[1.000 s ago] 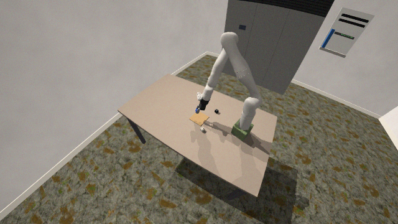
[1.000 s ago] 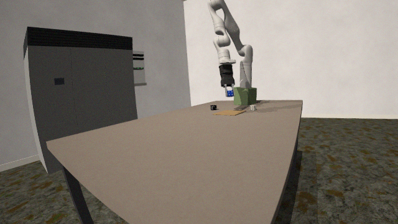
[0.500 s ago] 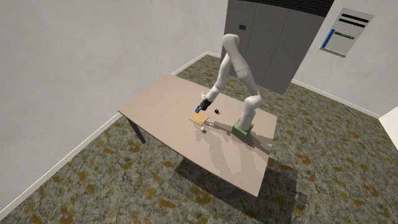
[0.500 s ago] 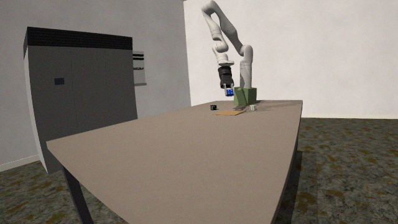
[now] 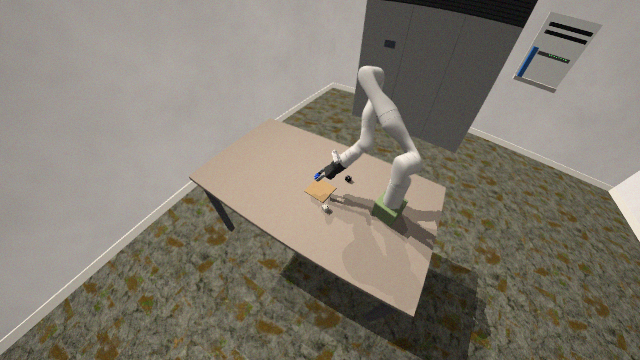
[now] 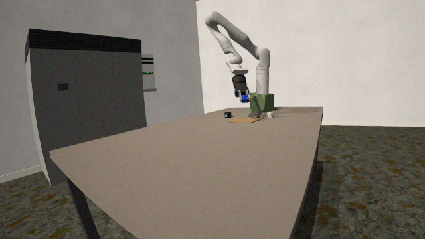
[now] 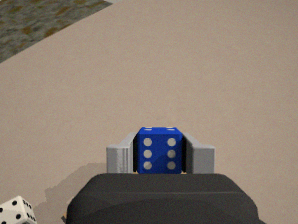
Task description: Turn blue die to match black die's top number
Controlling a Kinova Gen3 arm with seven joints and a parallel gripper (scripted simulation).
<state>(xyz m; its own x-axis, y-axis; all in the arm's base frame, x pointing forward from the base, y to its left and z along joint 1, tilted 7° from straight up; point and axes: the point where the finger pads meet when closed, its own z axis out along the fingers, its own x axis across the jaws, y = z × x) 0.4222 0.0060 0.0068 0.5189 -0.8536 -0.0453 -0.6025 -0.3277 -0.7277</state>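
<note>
The tan mat is 1 cm behind my hand, 1 cm to the right of it and 11 cm below it. Round my hand: white die 10 cm behind, 11 cm to the left, 10 cm below; black die 13 cm behind, 16 cm to the right, 10 cm below; blue die right at my hand.
</note>
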